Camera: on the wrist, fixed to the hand. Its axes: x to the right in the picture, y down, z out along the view.
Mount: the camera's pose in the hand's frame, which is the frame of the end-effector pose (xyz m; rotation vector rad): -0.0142 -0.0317 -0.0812 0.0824 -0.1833 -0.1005
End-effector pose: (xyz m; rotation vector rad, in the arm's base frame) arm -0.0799 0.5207 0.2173 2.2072 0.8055 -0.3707
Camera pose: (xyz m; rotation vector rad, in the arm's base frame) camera -0.1100 0.5906 0.2620 2.1750 0.8149 -0.6563
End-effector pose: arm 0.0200 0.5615 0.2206 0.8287 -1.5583 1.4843
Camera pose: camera 0.0638 0.6382 0.2209 1.1015 -1.5710 1.4407
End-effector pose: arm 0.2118 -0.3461 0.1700 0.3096 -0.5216 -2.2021
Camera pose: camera 0.2307 -0.3383 0.0841 0.1813 -0.7121 -2.3235
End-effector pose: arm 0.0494 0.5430 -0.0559 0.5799 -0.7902 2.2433
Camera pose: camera 0.0673 0.6099 -0.1107 0.8557 -0.7433 2.1599
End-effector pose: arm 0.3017 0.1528 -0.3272 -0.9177 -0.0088 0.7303
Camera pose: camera 0.3337 0.0740 -0.3509 -0.7640 -0.1842 0.7139
